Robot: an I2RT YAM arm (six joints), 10 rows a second.
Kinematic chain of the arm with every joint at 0, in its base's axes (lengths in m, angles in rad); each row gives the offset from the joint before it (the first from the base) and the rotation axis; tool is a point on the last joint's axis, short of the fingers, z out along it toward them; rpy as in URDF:
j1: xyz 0 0 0.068 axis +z
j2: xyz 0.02 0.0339 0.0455 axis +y
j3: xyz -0.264 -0.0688 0 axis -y
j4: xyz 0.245 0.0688 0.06 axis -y
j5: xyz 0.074 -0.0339 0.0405 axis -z
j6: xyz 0.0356 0 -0.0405 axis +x
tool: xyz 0 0 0 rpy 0 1.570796 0
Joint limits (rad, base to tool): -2.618..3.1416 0..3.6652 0..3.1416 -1.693..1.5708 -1.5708..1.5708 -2.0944..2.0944
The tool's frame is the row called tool.
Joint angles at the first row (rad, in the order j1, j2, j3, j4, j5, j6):
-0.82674, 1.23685, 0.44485, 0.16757, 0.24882, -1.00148
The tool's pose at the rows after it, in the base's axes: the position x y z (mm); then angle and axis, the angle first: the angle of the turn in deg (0 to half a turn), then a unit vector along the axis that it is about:
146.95 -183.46 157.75 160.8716 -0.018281 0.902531 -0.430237
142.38 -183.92 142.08 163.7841 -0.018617 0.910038 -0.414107
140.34 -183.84 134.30 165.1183 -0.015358 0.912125 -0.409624
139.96 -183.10 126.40 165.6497 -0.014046 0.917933 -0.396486
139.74 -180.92 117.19 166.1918 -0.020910 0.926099 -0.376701
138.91 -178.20 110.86 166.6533 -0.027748 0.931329 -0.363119
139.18 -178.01 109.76 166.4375 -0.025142 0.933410 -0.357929
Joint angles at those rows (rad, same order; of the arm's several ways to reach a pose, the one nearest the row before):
-0.85673, 1.26246, 0.42568, 0.18715, 0.25845, -1.02602
-0.87126, 1.30998, 0.40119, 0.20456, 0.26953, -1.03744
-0.87591, 1.33619, 0.38681, 0.22494, 0.28221, -1.03736
-0.87590, 1.36630, 0.37900, 0.23214, 0.27692, -1.02677
-0.87304, 1.39883, 0.37048, 0.23103, 0.26026, -1.02468
-0.86978, 1.41642, 0.36051, 0.22938, 0.24932, -1.02710
-0.86929, 1.42162, 0.36192, 0.22478, 0.24304, -1.01723

